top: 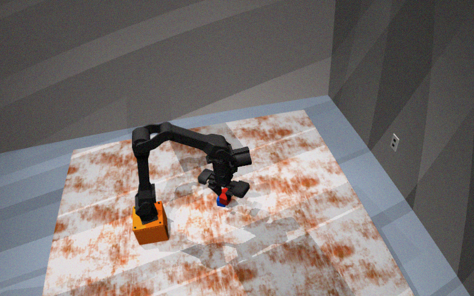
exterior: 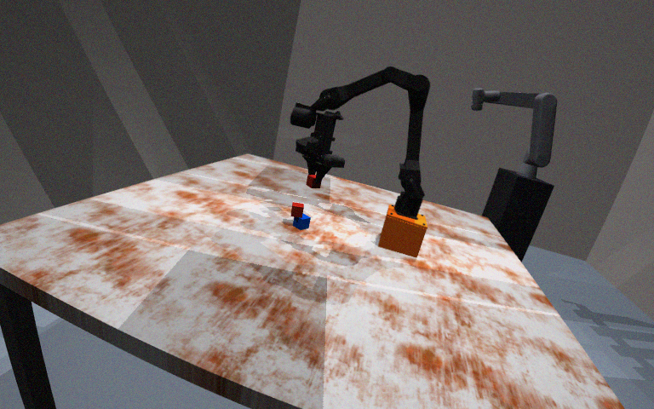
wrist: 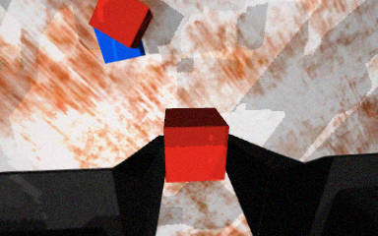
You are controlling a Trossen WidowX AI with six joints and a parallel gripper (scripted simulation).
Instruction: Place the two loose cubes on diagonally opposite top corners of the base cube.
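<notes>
My gripper tip is 1 cm short of the blue cube, 9 cm to the right of it and 11 cm above it.
</notes>
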